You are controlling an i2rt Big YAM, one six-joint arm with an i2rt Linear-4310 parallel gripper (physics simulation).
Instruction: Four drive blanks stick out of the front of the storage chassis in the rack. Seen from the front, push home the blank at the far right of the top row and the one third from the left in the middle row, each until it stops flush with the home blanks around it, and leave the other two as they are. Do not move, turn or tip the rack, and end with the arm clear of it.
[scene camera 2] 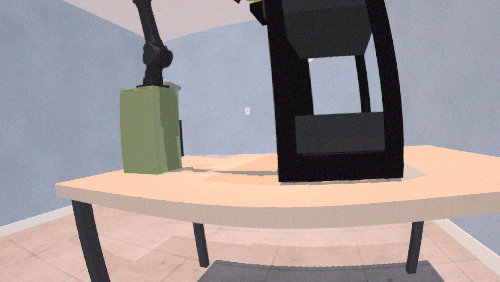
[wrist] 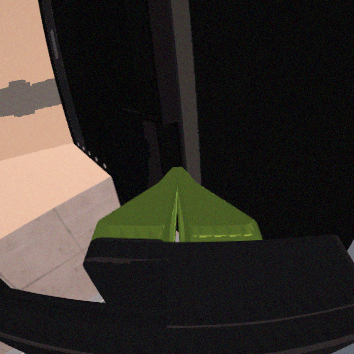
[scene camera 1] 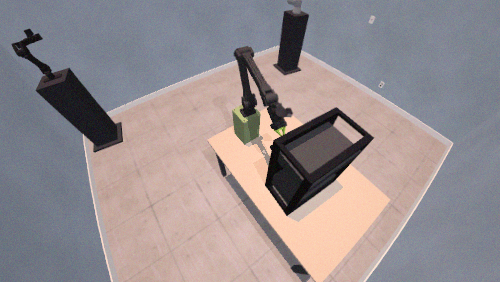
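Seen in the pictures: gripper, fingertip midpoint: (wrist: 176,175); arm's base at its link origin: (scene camera 2: 152,89) (scene camera 1: 248,111).
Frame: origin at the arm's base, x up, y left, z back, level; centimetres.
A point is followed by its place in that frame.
Observation:
The black rack (scene camera 1: 342,157) @(y 13.5, x 30.4, z -78.8 cm) (scene camera 2: 340,167) @(y -11.1, x -27.9, z -67.2 cm) stands upright on the table. The grey storage chassis (scene camera 1: 320,145) @(y 16.7, x 19.4, z -63.4 cm) (scene camera 2: 327,30) @(y 6.7, x 10.6, z -66.1 cm) sits high inside it. My gripper (scene camera 1: 283,133) @(y -0.9, x 20.7, z -48.8 cm) (wrist: 176,175) @(y -0.9, x 20.7, z -48.8 cm) is shut and empty, its green fingertips together, at the side of the rack nearest the arm's base. In the wrist view, the tips point at the very dark front, beside a long grey strip (wrist: 186,75) @(y 4.8, x 19.4, z -50.9 cm); whether they touch it cannot be told. The drive blanks cannot be made out in the dark, and their front does not show in the scene views.
The arm stands on a green pedestal (scene camera 1: 246,125) @(y -6.0, x -5.7, z -8.7 cm) (scene camera 2: 145,130) @(y -9.1, x -16.3, z -5.6 cm) on the table (scene camera 1: 320,245) @(y -0.3, x -31.6, z -110.6 cm) (scene camera 2: 200,192) @(y -22.1, x -31.7, z -38.6 cm). A second dark box (scene camera 2: 340,132) @(y -7.5, x -20.5, z -67.2 cm) sits low in the rack. Two dark columns (scene camera 1: 82,110) (scene camera 1: 292,42) with other arms stand away from the table.

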